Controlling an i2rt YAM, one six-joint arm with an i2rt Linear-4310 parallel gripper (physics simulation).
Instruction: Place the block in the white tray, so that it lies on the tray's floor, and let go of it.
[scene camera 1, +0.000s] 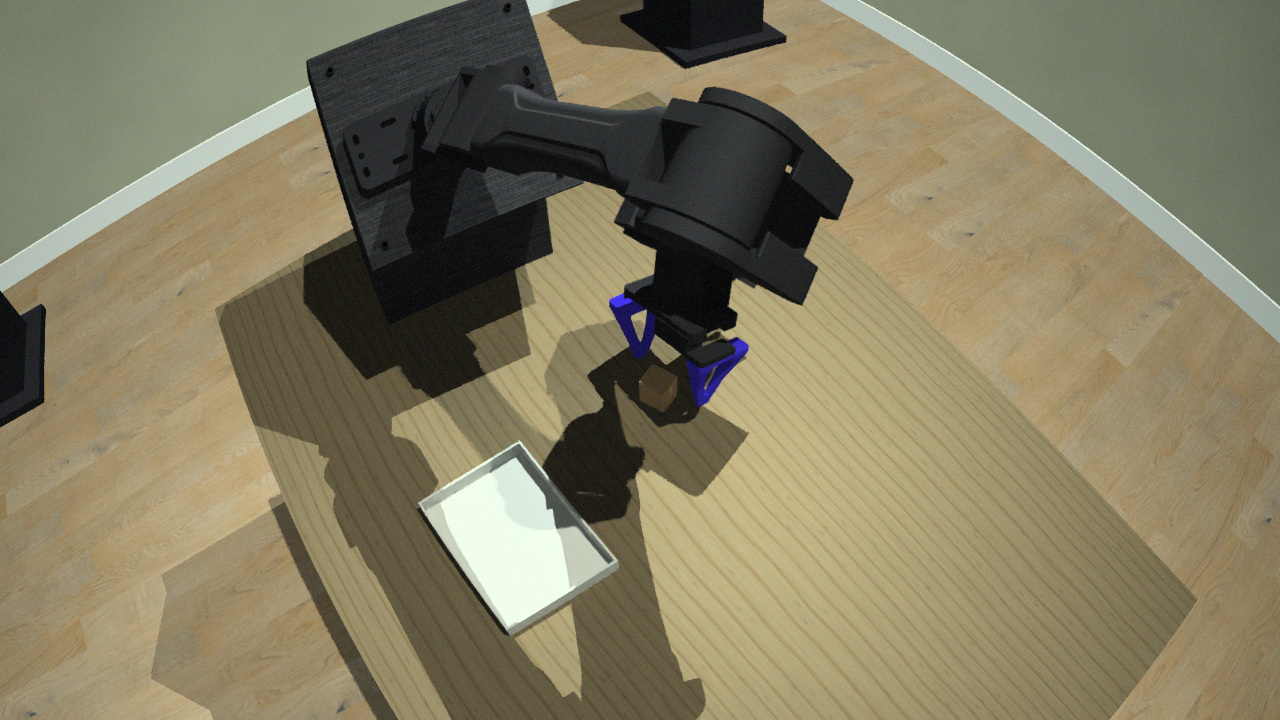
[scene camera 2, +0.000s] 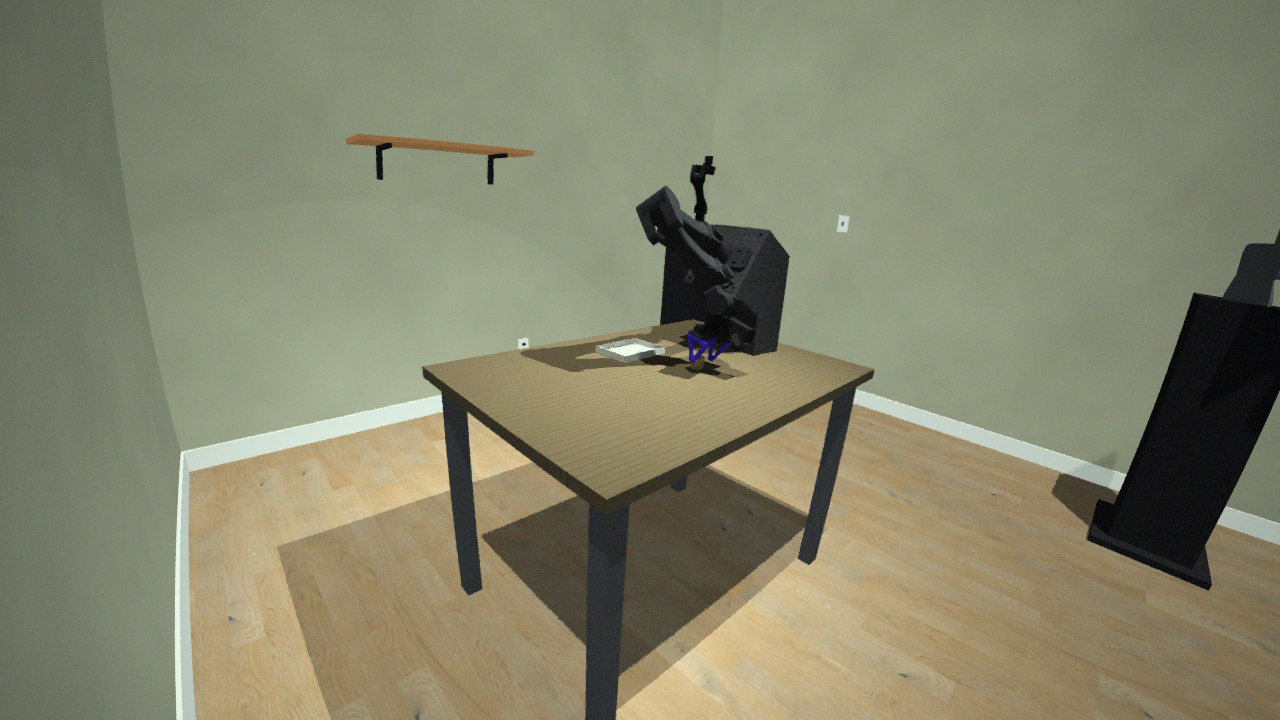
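Observation:
A small brown block rests on the table in the arm's shadow. My gripper is open, with its blue fingers pointing down and spread wide. In scene camera 1 the fingertips show on either side of the block, slightly behind it and close above the table; their exact height is hard to tell. The white tray is empty and lies apart from the block, toward the lower left in scene camera 1.
The wooden table carries the tray and block. The arm's dark mount stands at its back edge. A black pedestal stands on the floor away from the table. A wall shelf hangs behind.

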